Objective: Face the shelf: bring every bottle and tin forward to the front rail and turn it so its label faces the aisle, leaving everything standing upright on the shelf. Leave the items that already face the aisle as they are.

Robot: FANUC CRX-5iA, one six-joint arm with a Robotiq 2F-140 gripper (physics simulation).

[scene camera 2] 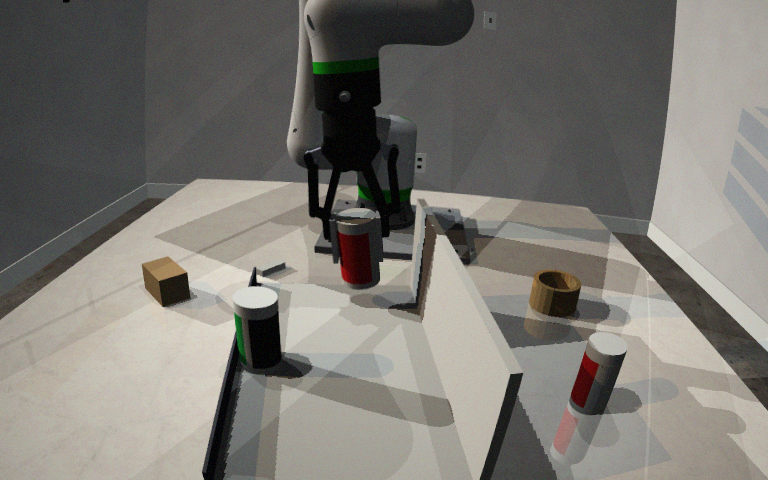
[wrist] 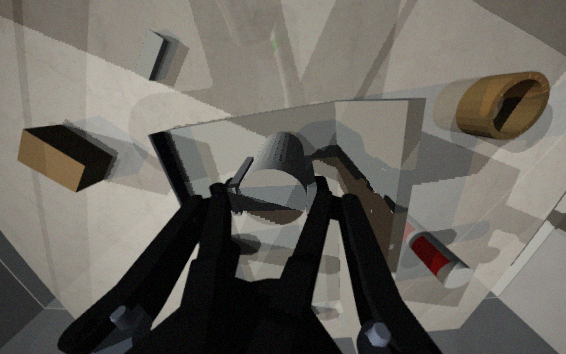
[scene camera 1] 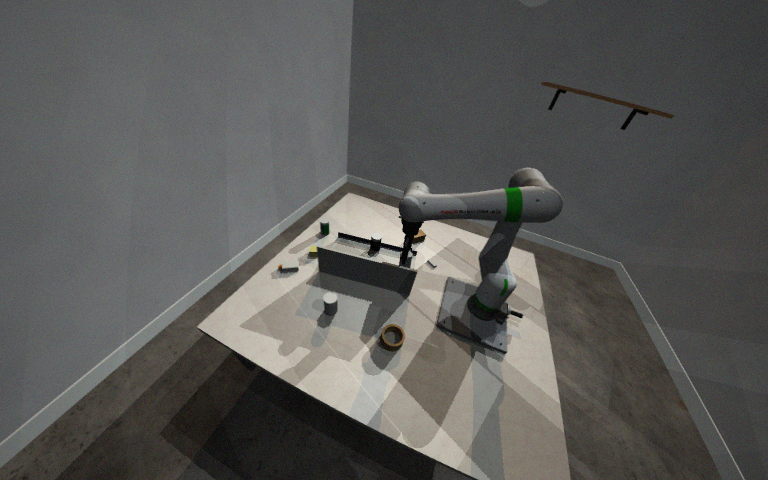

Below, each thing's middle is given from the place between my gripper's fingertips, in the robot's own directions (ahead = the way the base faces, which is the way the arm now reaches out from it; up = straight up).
Now: hand 18 cm short of the shelf [scene camera 2: 420, 374] and 1 cm above it. From my hand the other things lie so: shelf board [scene camera 2: 358, 385] (18 cm ahead, 9 cm below); then shelf back panel [scene camera 2: 480, 375] (16 cm ahead, 13 cm to the left, 1 cm below); then dark front rail [wrist: 159, 142] (21 cm ahead, 13 cm to the right, 8 cm below).
